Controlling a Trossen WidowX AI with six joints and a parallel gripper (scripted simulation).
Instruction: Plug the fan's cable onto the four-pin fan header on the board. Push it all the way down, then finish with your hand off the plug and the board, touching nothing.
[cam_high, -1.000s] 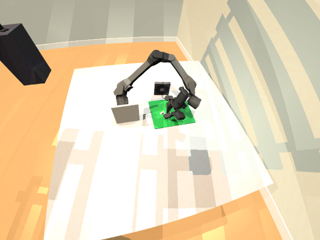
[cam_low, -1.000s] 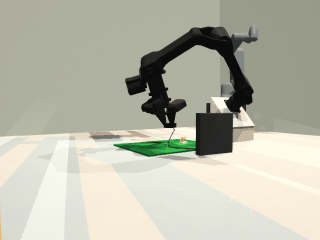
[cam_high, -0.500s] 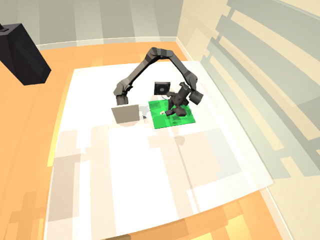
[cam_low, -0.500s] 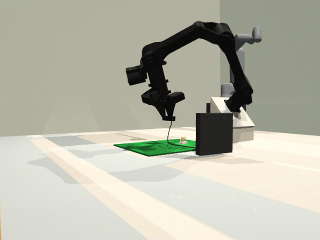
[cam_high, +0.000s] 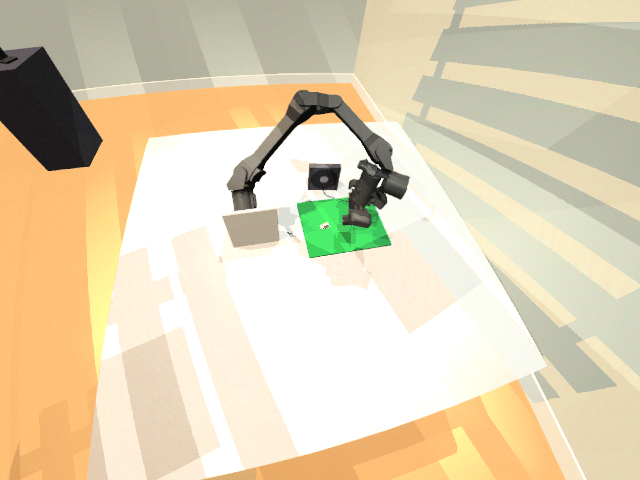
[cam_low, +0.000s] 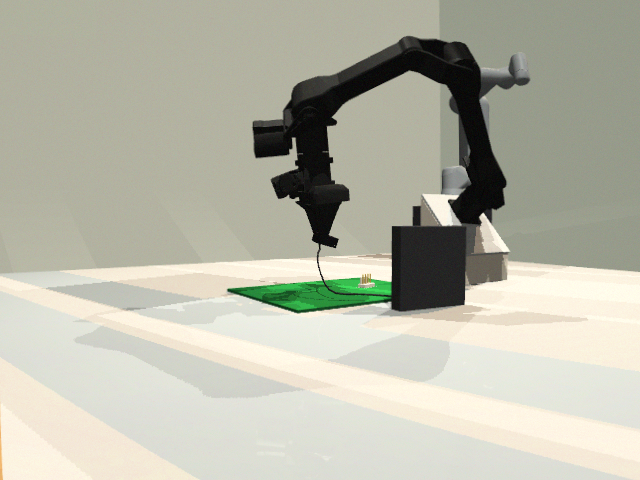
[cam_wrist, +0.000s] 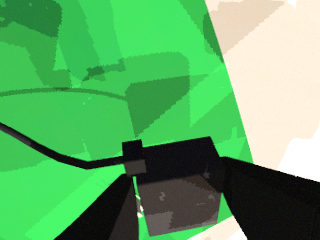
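Right now my gripper tip is 70 mm past the four-pin header, 40 mm to the right of it and 90 mm above it. The rest, counted from my gripper tip: black fan 40 mm behind, 230 mm to the left, 30 mm below; black plug 10 mm behind.
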